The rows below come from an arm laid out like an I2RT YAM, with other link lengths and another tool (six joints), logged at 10 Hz.
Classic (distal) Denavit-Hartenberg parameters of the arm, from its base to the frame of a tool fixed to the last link. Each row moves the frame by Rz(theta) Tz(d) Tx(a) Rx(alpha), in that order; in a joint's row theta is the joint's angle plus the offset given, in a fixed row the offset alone. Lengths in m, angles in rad.
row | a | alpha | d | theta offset
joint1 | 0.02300 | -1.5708 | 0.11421 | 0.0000
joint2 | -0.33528 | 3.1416 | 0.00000 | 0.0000
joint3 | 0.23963 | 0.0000 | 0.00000 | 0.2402
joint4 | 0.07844 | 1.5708 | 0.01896 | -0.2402
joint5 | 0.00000 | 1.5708 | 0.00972 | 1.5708
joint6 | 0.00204 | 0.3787 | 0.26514 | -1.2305
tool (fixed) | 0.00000 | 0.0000 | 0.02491 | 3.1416
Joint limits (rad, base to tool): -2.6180..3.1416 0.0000..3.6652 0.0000..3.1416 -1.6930..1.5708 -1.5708..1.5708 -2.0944..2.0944
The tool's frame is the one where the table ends.
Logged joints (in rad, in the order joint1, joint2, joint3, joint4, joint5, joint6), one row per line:
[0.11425, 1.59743, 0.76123, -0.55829, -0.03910, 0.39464]
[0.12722, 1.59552, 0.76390, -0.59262, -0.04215, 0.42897]
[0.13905, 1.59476, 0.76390, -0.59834, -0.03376, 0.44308]
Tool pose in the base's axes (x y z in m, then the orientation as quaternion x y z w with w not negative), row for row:
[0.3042, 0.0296, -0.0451, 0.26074, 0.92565, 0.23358, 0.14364]
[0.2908, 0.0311, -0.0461, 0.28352, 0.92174, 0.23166, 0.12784]
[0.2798, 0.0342, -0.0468, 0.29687, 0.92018, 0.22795, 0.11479]
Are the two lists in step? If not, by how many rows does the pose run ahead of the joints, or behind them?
The pose runs 1 row behind the joints: the pose in row i belongs to the joints in row i - 1.
